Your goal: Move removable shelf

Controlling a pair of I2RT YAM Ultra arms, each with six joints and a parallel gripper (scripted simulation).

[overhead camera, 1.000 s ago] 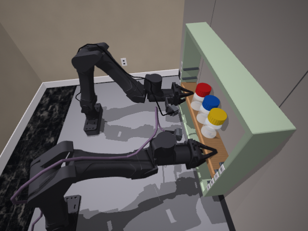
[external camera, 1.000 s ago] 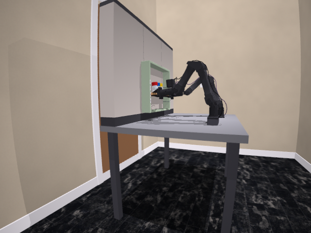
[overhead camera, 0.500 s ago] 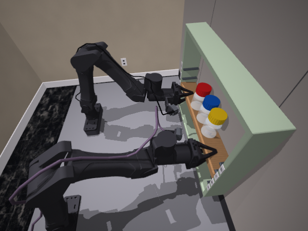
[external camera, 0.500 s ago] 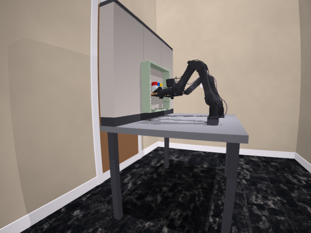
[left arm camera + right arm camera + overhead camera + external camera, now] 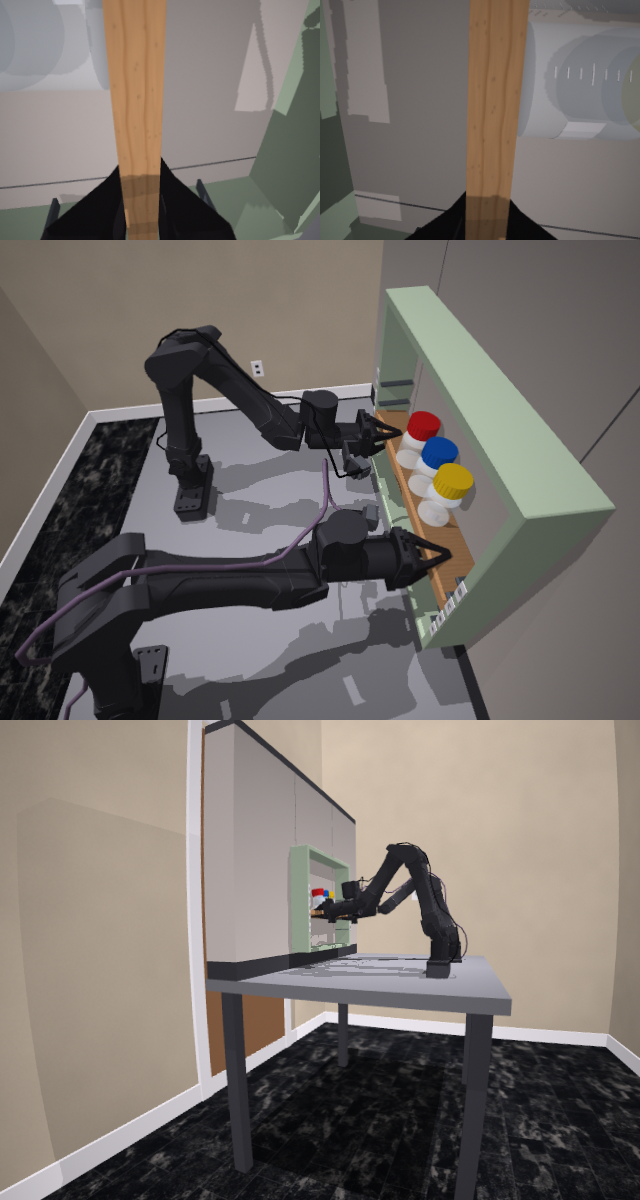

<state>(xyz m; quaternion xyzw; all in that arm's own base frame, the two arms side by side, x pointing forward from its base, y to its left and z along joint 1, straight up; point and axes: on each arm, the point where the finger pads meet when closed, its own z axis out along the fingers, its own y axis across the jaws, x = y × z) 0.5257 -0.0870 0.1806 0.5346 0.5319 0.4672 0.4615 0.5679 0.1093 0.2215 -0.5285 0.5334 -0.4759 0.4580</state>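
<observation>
Right now the rack slot is 20 mm behind my left hand, 80 mm to the left of it and 10 mm below it. Also, from my left hand: green wall rack: 20 mm ahead, 150 mm to the right, 60 mm above; wooden shelf: 20 mm ahead, 150 mm to the right; red-capped bottle: 10 mm ahead, 90 mm to the right, 60 mm above.
My right hand is 80 mm to the right of the yellow-capped bottle and 60 mm below it. From my right hand the other things lie so: green wall rack: 150 mm to the left, 60 mm above; then blue-capped bottle: 140 mm to the left, 60 mm above; then wooden shelf: 150 mm to the left, 10 mm behind.
</observation>
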